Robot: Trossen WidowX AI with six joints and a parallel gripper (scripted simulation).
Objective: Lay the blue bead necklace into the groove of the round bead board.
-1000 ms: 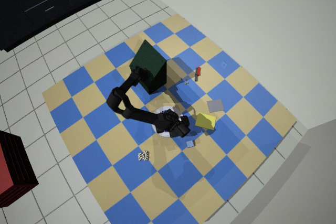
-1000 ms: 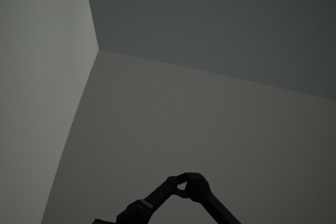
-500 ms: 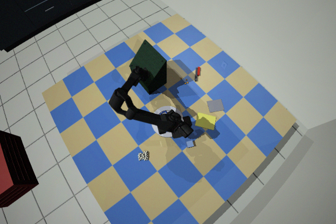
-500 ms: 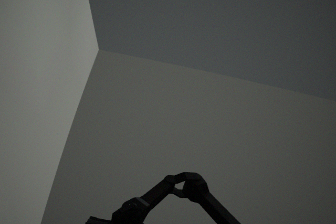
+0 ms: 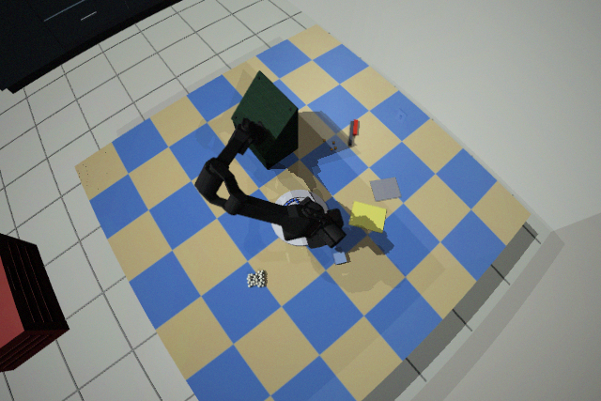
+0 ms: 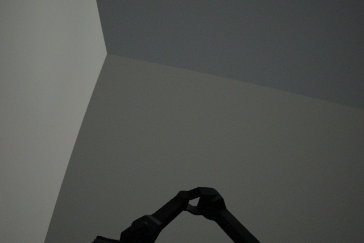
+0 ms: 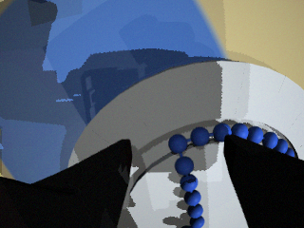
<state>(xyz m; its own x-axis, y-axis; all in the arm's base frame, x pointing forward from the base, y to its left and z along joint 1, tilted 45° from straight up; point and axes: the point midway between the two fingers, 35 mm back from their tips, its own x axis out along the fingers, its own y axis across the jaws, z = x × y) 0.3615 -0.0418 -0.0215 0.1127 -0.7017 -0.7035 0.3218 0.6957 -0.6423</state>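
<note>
My gripper tip is now 60 mm past the round white bead board and 10 mm above it. From my gripper tip the other things lie so: small blue cube (130 mm ahead, 30 mm to the left, 10 mm below); grey square (320 mm to the left, 20 mm below, 10 mm ahead); yellow pad (200 mm to the left, 60 mm ahead, 20 mm below).
</note>
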